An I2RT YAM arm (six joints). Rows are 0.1 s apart.
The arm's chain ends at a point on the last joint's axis. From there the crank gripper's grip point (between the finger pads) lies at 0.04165 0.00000 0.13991 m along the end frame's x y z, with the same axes.
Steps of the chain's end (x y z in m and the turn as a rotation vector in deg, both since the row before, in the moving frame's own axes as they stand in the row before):
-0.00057 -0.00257 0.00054 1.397 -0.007 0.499
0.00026 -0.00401 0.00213 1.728 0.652 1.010
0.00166 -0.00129 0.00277 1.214 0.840 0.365
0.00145 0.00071 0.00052 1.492 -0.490 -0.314
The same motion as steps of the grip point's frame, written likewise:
-0.00057 -0.00562 0.00051 1.397 -0.007 0.499
0.00188 -0.00747 0.00159 1.728 0.652 1.010
0.00372 -0.00398 0.00212 1.214 0.840 0.365
0.00024 -0.00316 0.00082 1.492 -0.490 -0.314

